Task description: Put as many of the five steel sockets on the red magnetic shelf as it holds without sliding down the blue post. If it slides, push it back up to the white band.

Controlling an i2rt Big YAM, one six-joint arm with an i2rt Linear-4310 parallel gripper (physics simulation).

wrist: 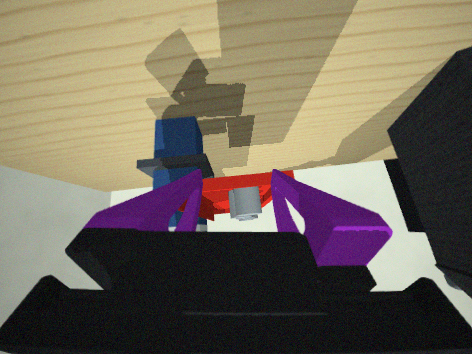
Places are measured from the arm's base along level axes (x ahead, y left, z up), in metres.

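Pixels of known places: gripper, fingertip midpoint: (236,176).
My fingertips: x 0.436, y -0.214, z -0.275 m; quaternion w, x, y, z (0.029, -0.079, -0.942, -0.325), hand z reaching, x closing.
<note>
Behind a point stands the place of what it marks.
The red shelf (235,183) @[x 0.444, y -0.152, z -0.285 m] shows near the centre, seen at a low angle between my fingers, beside the blue post (177,137) @[x 0.558, y -0.054, z -0.416 m]. A grey steel socket (245,202) @[x 0.437, y -0.137, z -0.265 m] stands out against the shelf; whether others are behind it I cannot tell. A dark grey collar (176,162) @[x 0.551, y -0.073, z -0.356 m] surrounds the post above the shelf in the view. A small part of the white band (201,227) @[x 0.524, y -0.035, z -0.245 m] shows low on the post in the view, behind my left purple finger. My gripper (236,176) @[x 0.436, y -0.214, z -0.275 m] is partly open, with nothing held; its fingertips overlap both sides of the shelf in the view. The other sockets are not distinguishable.
The wooden table top (90,75) @[x 0.628, y -0.177, z -0.460 m] fills the upper part of the view, with shadows of the arm and shelf across it. A large black body (440,140) @[x 0.063, y 0.000, z -0.354 m] stands at the right edge. Pale wall or floor surfaces lie beyond the table's edge.
</note>
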